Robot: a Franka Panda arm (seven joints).
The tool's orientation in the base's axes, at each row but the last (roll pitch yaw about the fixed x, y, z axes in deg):
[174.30, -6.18, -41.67]
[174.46, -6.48, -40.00]
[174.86, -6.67, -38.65]
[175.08, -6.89, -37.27]
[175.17, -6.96, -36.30]
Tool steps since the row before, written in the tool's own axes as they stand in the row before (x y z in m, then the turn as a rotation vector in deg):
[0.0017, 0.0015, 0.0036, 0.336, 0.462, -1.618]
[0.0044, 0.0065, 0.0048, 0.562, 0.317, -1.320]
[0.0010, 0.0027, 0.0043, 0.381, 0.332, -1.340]
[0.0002, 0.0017, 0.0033, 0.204, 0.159, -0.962]
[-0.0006, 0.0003, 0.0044, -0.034, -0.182, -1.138]
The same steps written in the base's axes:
[0.0003, -0.0028, -0.0032, -0.082, -0.327, 1.682]
[-0.0007, -0.0084, -0.0036, 0.191, -0.405, 1.399]
[-0.0008, -0.0033, -0.0039, 0.040, -0.302, 1.399]
[-0.0007, -0.0019, -0.0031, 0.022, -0.112, 0.990]
[-0.0005, -0.0005, -0.0044, 0.028, 0.324, 1.106]

